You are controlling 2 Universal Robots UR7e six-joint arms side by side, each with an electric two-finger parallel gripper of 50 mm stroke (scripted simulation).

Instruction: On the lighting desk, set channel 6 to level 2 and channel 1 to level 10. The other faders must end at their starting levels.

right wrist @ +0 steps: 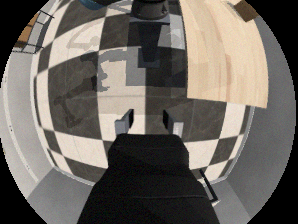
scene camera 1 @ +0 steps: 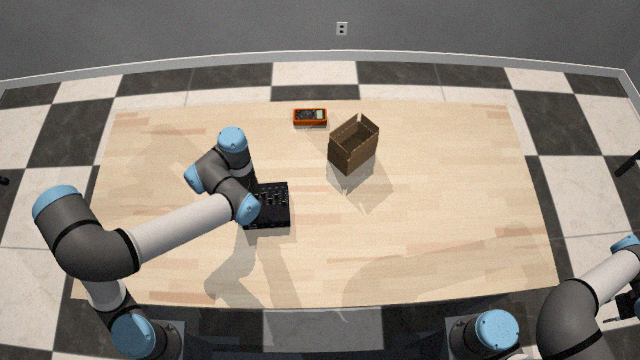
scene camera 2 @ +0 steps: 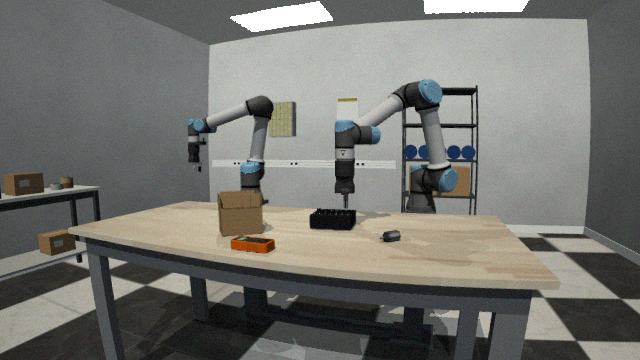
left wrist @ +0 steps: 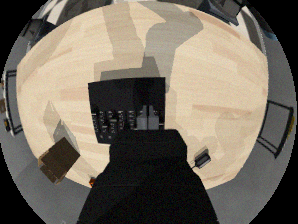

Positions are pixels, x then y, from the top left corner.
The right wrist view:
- right gripper: 148,115
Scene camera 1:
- cardboard box: 354,154
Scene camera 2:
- cardboard box: 241,211
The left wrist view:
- left gripper: 148,111
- cardboard box: 62,154
